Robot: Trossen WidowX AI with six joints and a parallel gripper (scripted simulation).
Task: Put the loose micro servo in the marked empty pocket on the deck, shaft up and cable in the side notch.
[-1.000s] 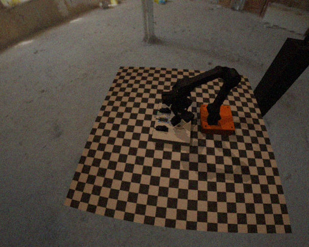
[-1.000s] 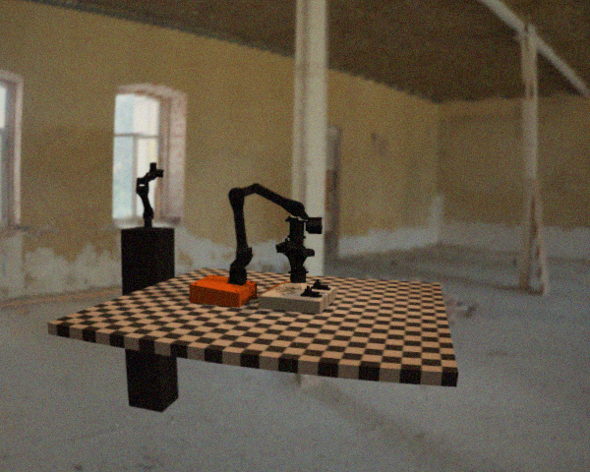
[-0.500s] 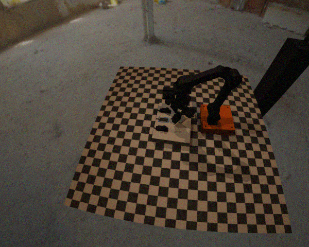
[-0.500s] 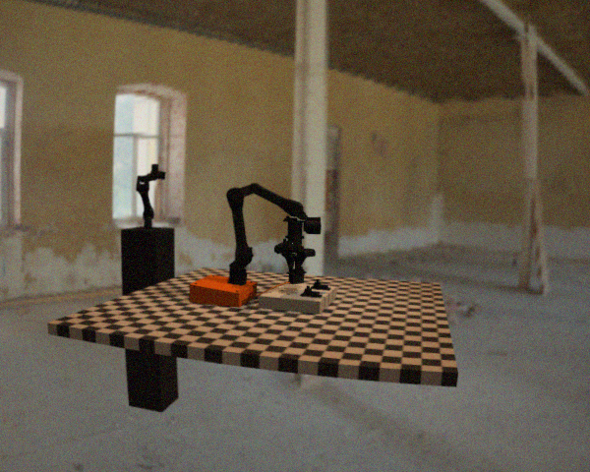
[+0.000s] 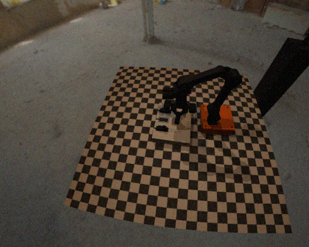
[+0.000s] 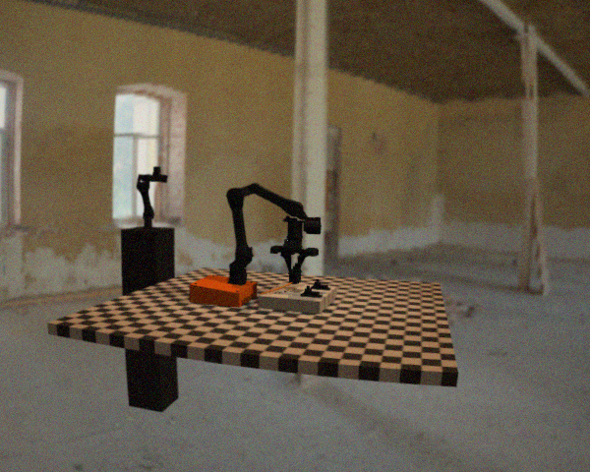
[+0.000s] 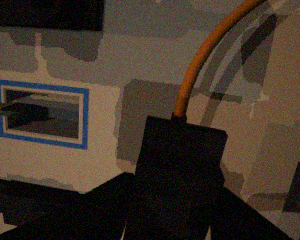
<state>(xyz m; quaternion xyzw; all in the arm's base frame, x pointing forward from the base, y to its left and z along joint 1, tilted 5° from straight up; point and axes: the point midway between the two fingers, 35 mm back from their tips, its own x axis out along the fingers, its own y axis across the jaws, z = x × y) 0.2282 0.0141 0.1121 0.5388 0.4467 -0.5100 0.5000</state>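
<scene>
The deck lies 1 cm behind my gripper tip and 10 cm below it.
</scene>
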